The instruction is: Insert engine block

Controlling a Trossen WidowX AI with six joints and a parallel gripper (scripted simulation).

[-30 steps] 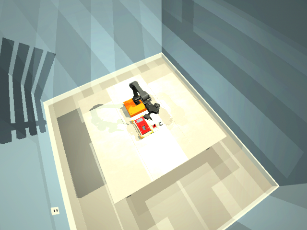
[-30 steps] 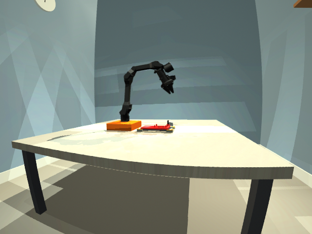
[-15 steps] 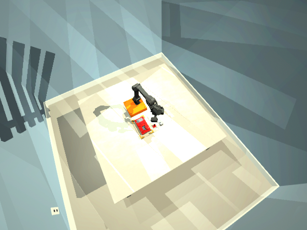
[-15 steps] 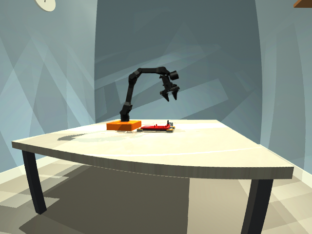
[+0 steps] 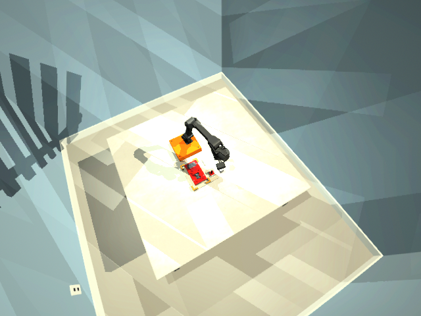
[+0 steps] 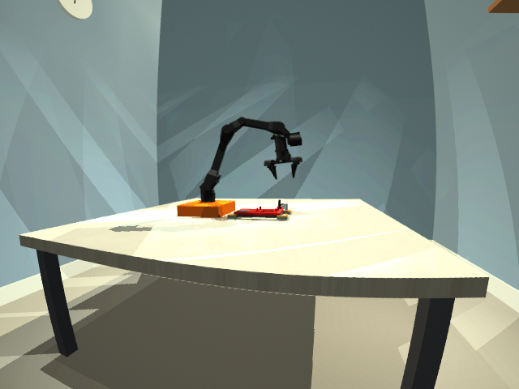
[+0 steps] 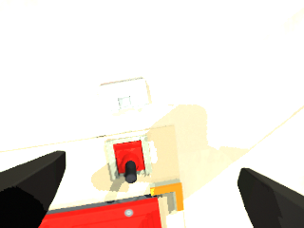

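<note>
Now: the engine block 140 mm below my gripper tip, 20 mm to the left of it and 10 mm behind it. Also, from my gripper tip: pale base plate: 150 mm to the right, 150 mm below, 90 mm behind.
</note>
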